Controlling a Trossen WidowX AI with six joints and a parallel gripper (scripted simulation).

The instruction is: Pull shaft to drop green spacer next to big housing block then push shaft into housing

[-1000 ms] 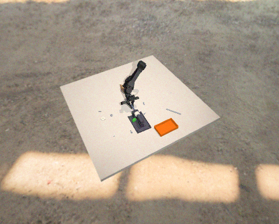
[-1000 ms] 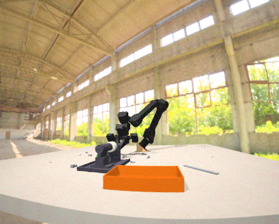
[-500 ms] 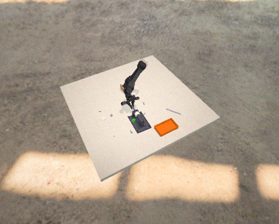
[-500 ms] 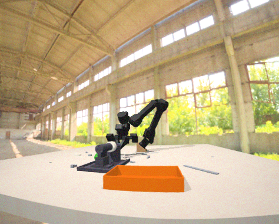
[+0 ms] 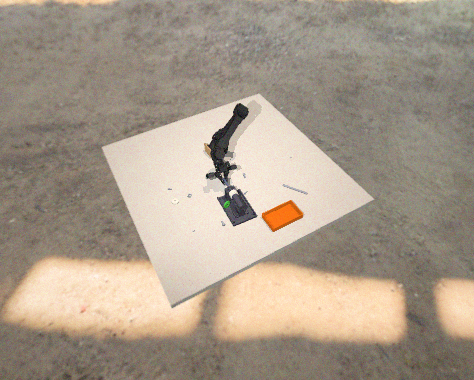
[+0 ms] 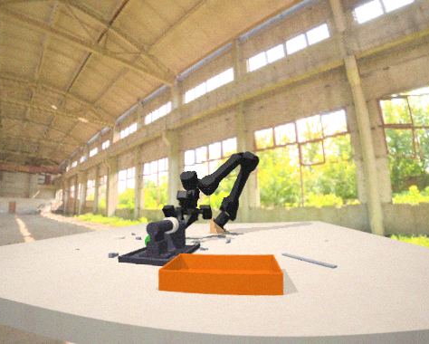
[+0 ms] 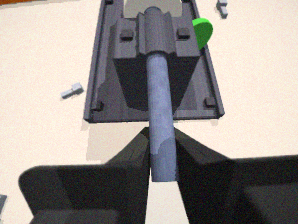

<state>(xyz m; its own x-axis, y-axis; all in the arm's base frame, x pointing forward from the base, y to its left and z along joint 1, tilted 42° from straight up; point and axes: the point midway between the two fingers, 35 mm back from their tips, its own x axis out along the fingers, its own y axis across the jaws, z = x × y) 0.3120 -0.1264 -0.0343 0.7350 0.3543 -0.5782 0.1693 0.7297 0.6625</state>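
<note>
My gripper tip is 9 cm short of the white spacer, 2 cm to the left of it and 3 cm below it. From my gripper tip the other things lie so: green spacer (11 cm ahead, 7 cm to the right, 2 cm below); then orange tray (35 cm ahead, 14 cm to the left, 4 cm below); then grey shaft (4 cm ahead, 1 cm to the right, 3 cm above).
</note>
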